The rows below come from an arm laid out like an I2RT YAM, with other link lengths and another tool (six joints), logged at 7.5 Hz.
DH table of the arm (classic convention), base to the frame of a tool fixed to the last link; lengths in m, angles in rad. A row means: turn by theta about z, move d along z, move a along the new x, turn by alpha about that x. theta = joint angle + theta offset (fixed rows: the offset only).
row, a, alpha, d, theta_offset
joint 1, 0.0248, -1.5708, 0.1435, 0
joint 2, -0.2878, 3.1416, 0, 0
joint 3, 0.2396, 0, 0, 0.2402
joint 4, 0.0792, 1.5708, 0.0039, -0.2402
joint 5, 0, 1.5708, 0.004, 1.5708
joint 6, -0.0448, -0.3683, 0.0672, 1.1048
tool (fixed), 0, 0, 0.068, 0
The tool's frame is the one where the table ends.
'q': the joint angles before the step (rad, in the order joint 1, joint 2, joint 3, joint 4, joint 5, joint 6). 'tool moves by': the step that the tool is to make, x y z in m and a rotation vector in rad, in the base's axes. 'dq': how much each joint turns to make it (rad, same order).
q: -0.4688, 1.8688, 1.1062, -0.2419, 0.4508, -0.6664
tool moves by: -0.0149, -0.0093, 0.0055, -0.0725, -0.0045, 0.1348
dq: -0.0520, -0.0628, -0.1016, 0.1614, -0.0600, -0.2054
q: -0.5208, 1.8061, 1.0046, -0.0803, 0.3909, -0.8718
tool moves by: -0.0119, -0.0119, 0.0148, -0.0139, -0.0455, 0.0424
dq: -0.0628, -0.0565, -0.0361, 0.0517, -0.0788, -0.0753
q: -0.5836, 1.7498, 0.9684, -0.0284, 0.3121, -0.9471
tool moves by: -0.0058, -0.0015, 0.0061, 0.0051, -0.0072, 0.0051
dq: -0.0176, -0.0250, -0.0045, -0.0141, -0.0217, -0.0112
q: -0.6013, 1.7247, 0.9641, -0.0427, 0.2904, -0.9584
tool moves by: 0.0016, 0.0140, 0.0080, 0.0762, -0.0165, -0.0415
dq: 0.0237, -0.0226, 0.0323, -0.1121, -0.0097, 0.1011
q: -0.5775, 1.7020, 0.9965, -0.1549, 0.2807, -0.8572
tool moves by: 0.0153, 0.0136, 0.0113, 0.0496, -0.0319, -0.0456
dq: 0.0508, 0.0048, 0.0614, -0.0887, 0.0163, 0.1166
